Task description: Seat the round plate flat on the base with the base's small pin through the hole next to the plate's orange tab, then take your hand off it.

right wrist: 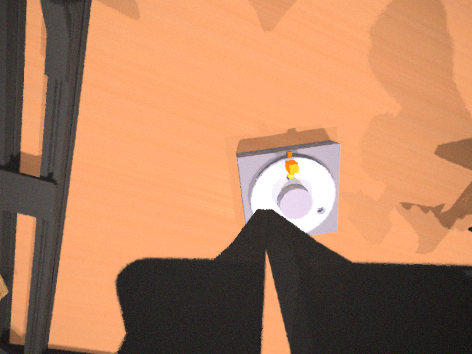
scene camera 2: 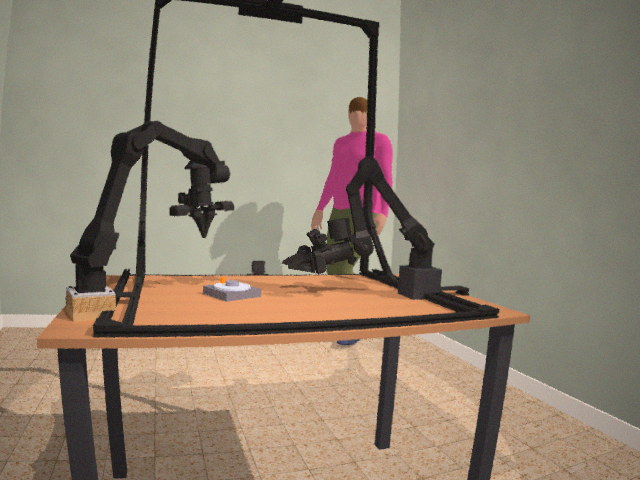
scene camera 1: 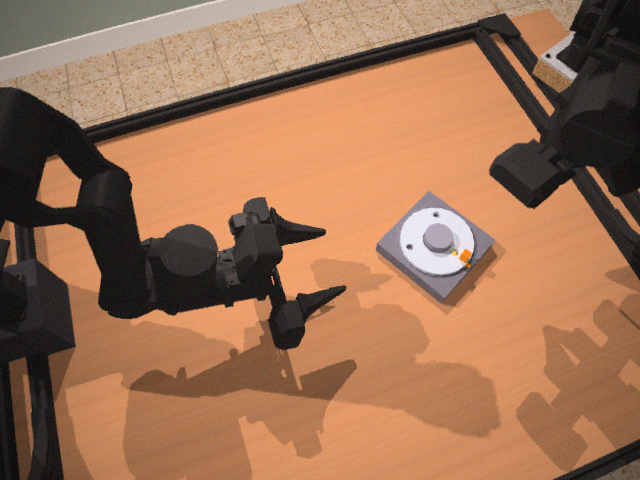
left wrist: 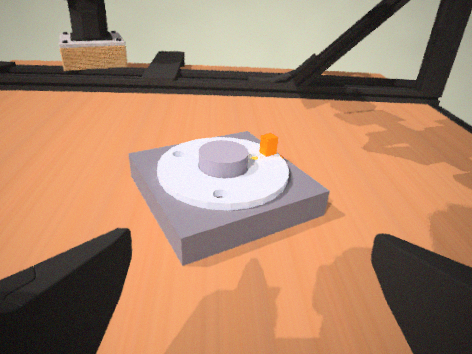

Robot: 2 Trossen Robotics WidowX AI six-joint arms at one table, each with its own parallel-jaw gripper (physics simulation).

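The white round plate point(scene camera 1: 421, 260) point(scene camera 2: 217, 286) point(left wrist: 185, 182) point(right wrist: 262, 187) looks flat on the grey square base point(scene camera 1: 388, 248) point(scene camera 2: 232, 295) point(left wrist: 250, 227), around its grey hub point(scene camera 1: 438, 237) point(left wrist: 223, 158). The orange tab point(scene camera 1: 465, 255) point(scene camera 2: 222, 279) point(left wrist: 269, 144) point(right wrist: 291, 167) stands upright. The yellow pin tip point(scene camera 1: 454, 253) point(left wrist: 254, 158) point(right wrist: 291, 176) shows between tab and hub; the hole's rim around it is too small to make out. My left gripper point(scene camera 1: 334, 259) point(scene camera 2: 284, 262) is open and empty, apart from the base. My right gripper point(scene camera 2: 204, 236) point(right wrist: 264, 217) is shut, empty and high above the table.
A black frame rail point(scene camera 1: 289, 81) point(scene camera 2: 289, 327) runs along the table edge. The right arm's wooden mounting block point(scene camera 1: 555, 72) point(scene camera 2: 90, 305) point(left wrist: 94, 56) stands beyond the side rail. A person in a pink top point(scene camera 2: 348, 160) stands behind the table in scene camera 2.
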